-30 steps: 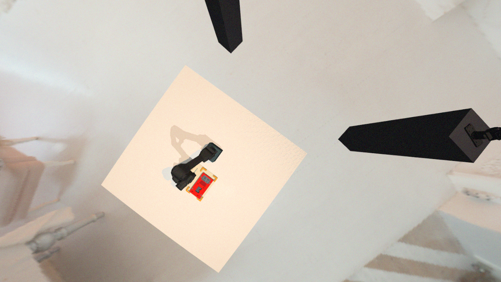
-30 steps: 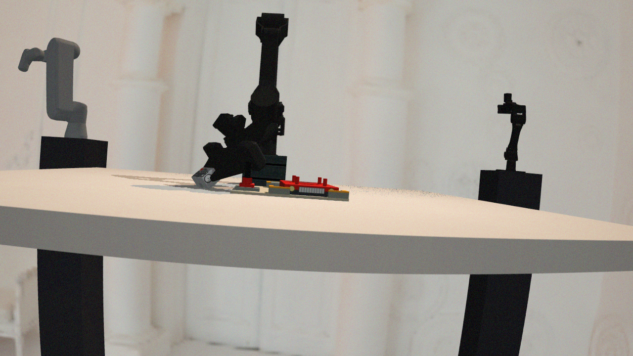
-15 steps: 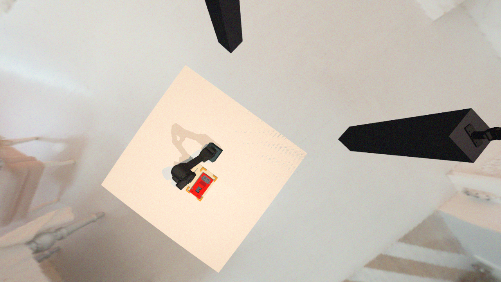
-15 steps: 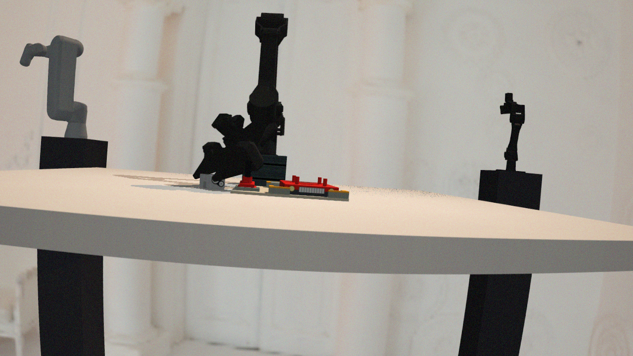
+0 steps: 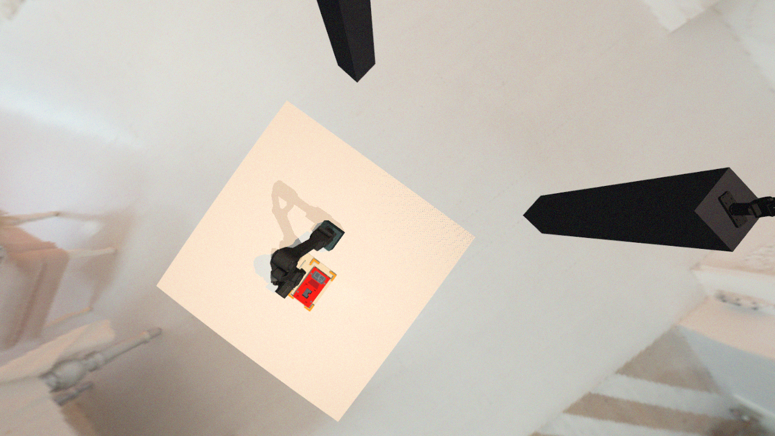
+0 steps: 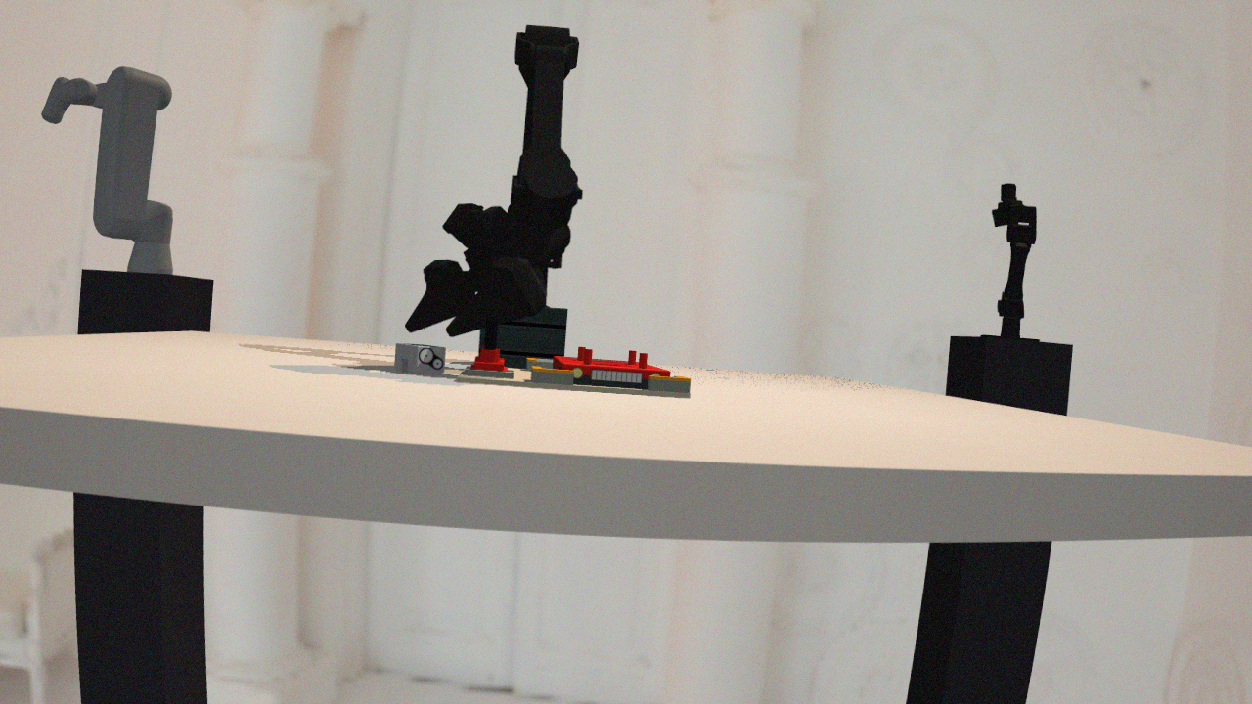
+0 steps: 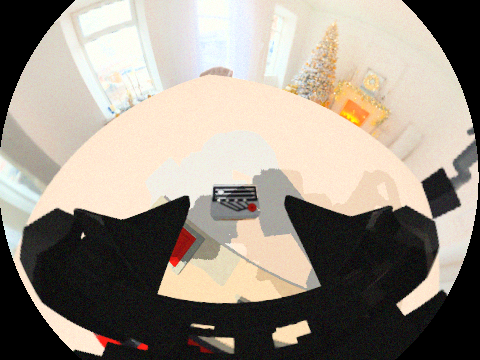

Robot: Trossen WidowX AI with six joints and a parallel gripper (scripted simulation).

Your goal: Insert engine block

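My gripper tip is now 30 mm above the engine block, 10 mm to the left of it and 10 mm short of it.
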